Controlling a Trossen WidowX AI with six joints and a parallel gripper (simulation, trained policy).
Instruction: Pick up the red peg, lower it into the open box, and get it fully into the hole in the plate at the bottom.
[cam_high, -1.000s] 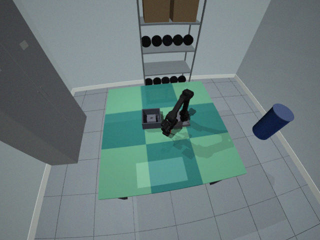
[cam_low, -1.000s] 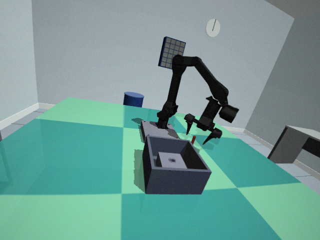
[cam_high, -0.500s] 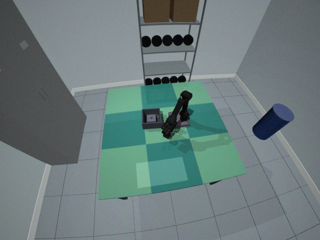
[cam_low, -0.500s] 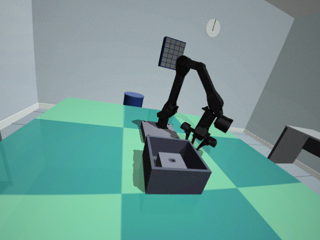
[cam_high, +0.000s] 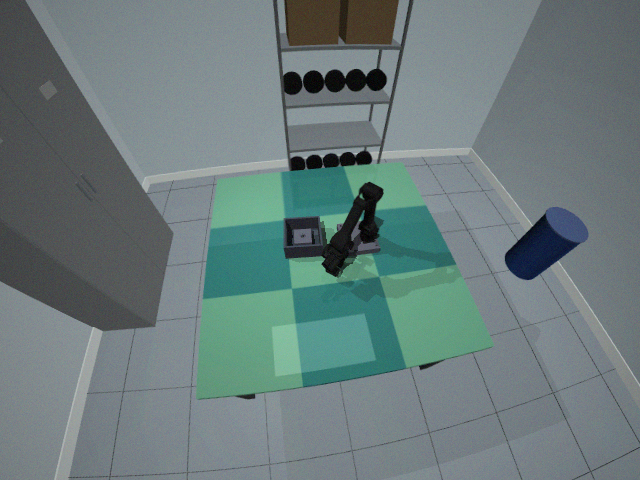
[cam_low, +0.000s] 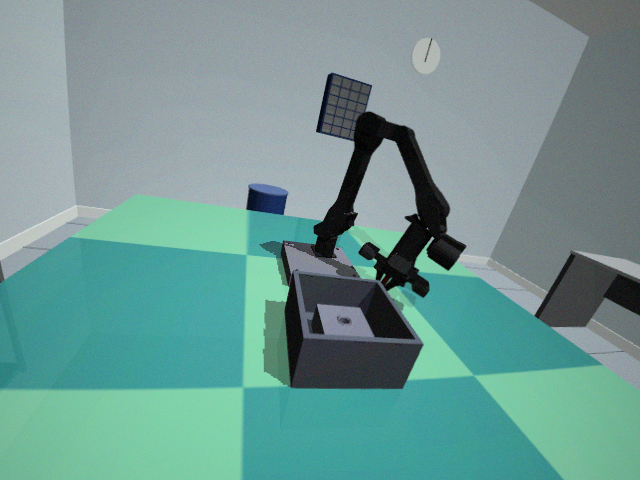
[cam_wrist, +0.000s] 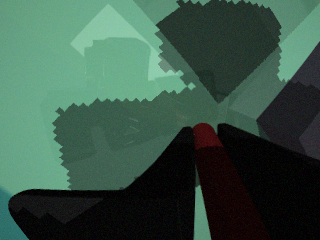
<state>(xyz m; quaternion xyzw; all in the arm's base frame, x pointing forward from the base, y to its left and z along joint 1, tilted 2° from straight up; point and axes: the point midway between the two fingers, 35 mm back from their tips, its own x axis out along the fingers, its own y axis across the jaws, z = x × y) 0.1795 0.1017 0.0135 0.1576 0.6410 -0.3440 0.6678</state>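
My gripper tip is 160 mm to the left of the plate, 150 mm short of it and 30 mm below it. Also, from my gripper tip: red peg 30 mm above, 10 mm to the left; box 160 mm to the right, 150 mm ahead, 10 mm above.
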